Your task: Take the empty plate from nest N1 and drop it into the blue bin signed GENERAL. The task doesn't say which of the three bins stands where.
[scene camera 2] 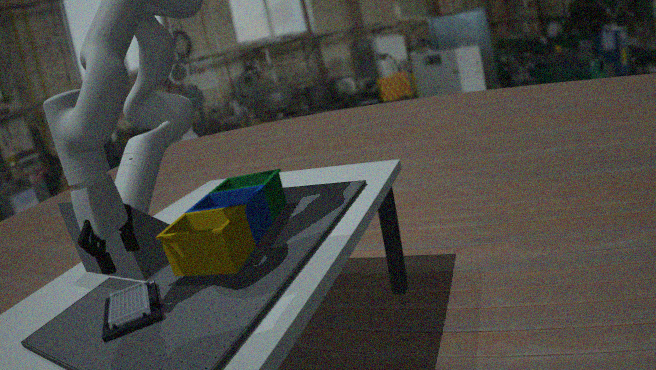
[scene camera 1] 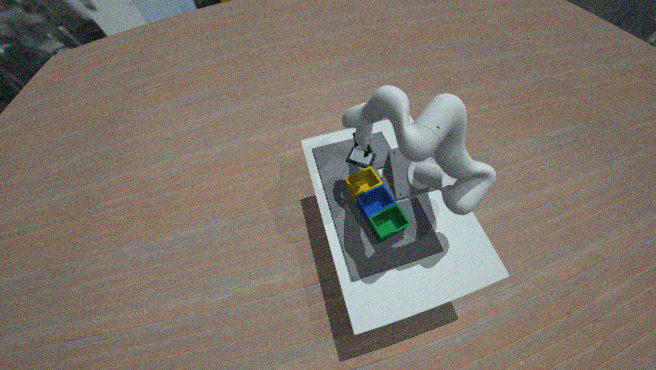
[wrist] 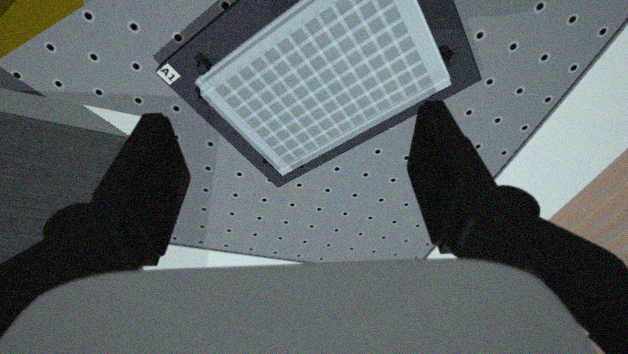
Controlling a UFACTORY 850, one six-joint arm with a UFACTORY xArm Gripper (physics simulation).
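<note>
The clear plate [scene camera 1: 360, 156] [scene camera 2: 129, 304] [wrist: 325, 85] with a grid of wells lies in a dark nest [scene camera 2: 134, 328] [wrist: 462, 65]. A label reading A1 shows at the nest's corner in the wrist view. My gripper [scene camera 2: 117, 254] [wrist: 296, 140] is open and empty, above and to one side of the plate; the plate lies beyond the fingertips in the wrist view. The blue bin [scene camera 1: 375, 201] [scene camera 2: 260, 215] stands between the yellow and green bins. No sign is readable on it. The inside of the blue bin is partly in shadow.
The yellow bin [scene camera 1: 363, 183] [scene camera 2: 207, 247] stands nearest the nest, and the green bin [scene camera 1: 389, 222] [scene camera 2: 276, 194] is at the row's far end. An upright grey panel [scene camera 1: 398, 175] [scene camera 2: 150, 250] stands beside the bins. All stand on a perforated dark board [scene camera 1: 362, 269] [scene camera 2: 200, 330] on the white table [scene camera 1: 425, 300].
</note>
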